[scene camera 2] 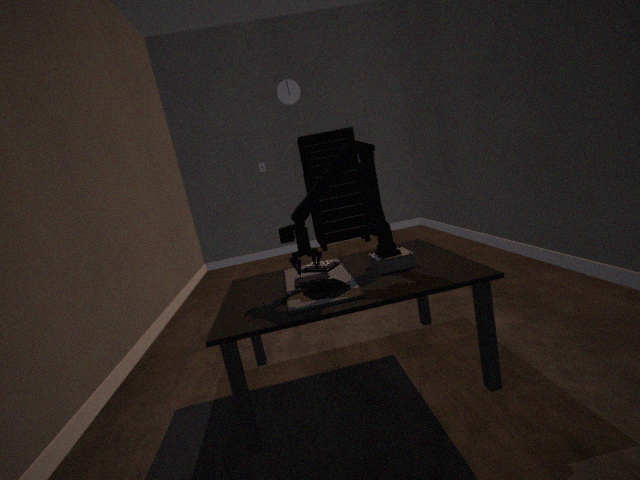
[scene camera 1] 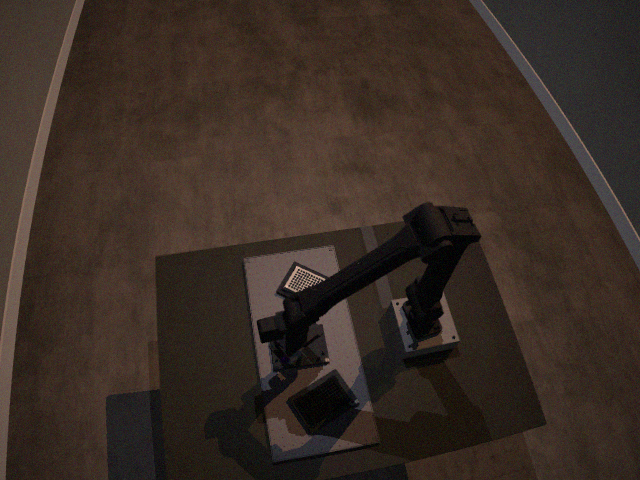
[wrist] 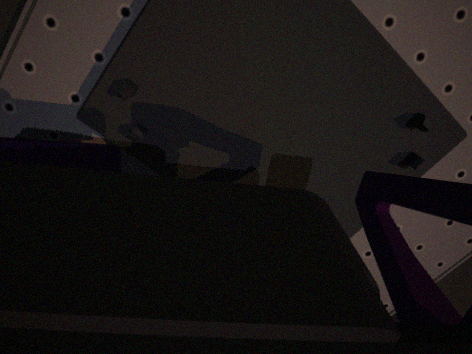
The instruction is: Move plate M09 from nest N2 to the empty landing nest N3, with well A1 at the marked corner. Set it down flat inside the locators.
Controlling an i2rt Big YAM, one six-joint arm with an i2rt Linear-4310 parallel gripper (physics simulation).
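Observation:
A pale perforated board (scene camera 1: 261,269) (wrist: 438,30) lies on the table (scene camera 1: 196,310) (scene camera 2: 444,273). A white well plate (scene camera 1: 302,278) (scene camera 2: 323,265) sits skewed at its far end. A dark plate (scene camera 1: 321,402) (scene camera 2: 321,289) sits at its near end. I cannot read which one is M09. Between them lies an empty dark grey nest (scene camera 1: 319,342) (wrist: 266,76) with small locator pegs at its corners. My gripper (scene camera 1: 284,359) (scene camera 2: 305,262) (wrist: 245,175) is open and empty, low over this empty nest. Its purple-edged finger shows at the right of the wrist view.
The arm's base block (scene camera 1: 429,335) (scene camera 2: 392,260) stands right of the board. A tall dark slatted rack (scene camera 2: 335,180) stands behind the table. A dark rug (scene camera 2: 310,423) lies on the floor in front. The scene is dim with heavy shadows.

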